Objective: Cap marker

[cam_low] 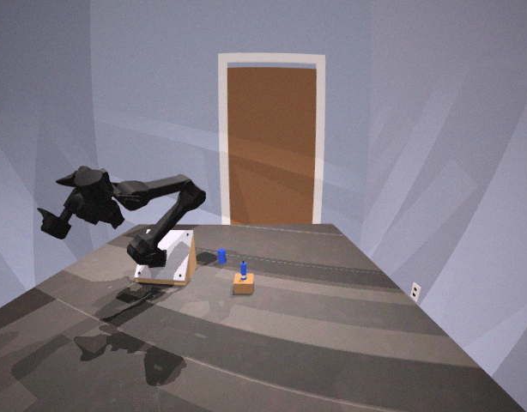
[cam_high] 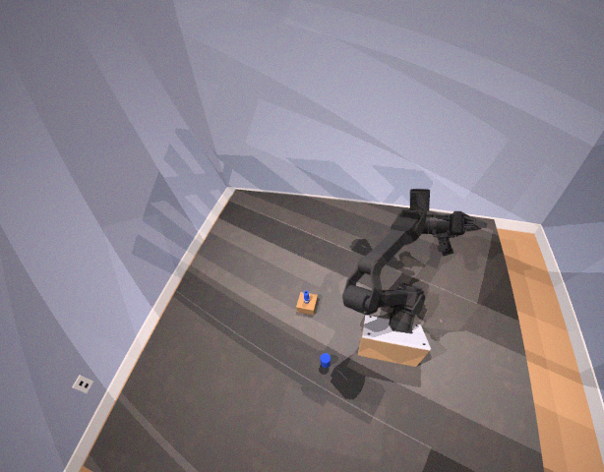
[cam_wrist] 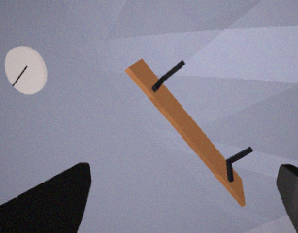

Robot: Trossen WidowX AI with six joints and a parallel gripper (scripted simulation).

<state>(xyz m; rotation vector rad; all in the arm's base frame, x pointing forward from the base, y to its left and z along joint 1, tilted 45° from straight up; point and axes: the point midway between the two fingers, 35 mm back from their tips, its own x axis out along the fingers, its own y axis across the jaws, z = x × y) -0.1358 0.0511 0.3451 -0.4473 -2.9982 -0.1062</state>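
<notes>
Now: the blue cap 41 cm ahead of my gripper tip, 32 cm to the left of it and 32 cm below it. Round my gripper tip: holder block 51 cm ahead, 33 cm below, 12 cm to the left.
</notes>
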